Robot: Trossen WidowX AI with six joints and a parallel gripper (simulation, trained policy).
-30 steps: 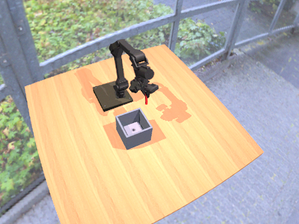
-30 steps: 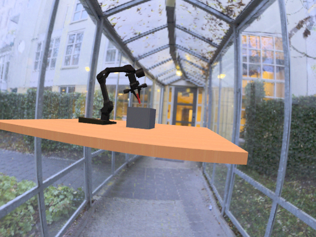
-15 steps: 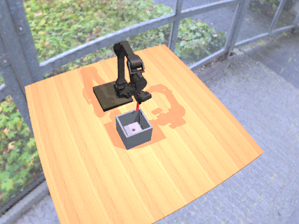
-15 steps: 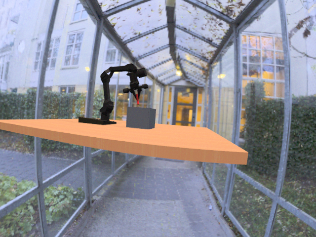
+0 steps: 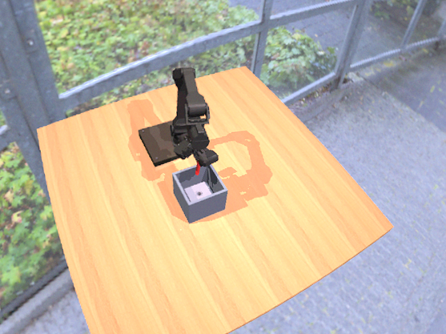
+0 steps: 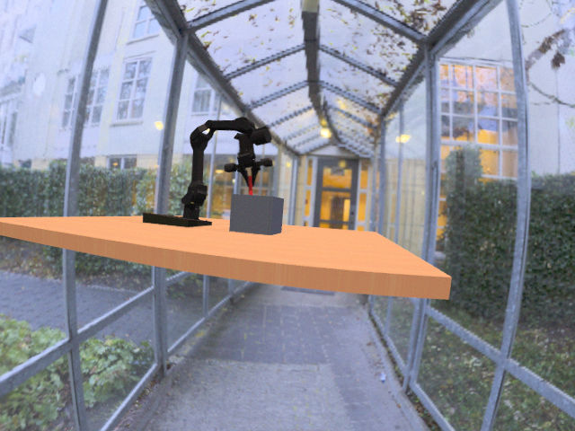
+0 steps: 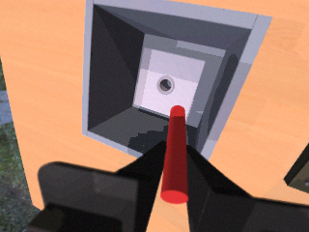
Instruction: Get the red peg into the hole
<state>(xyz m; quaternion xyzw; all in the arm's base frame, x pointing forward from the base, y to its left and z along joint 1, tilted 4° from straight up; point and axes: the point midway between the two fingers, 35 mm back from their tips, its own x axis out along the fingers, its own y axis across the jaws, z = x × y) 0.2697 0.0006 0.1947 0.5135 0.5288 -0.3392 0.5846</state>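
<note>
Right now my gripper tip is 13 cm above the pale plate, 5 cm short of it and 2 cm to the left of it. Round my gripper tip: red peg (1 cm to the right).
</note>
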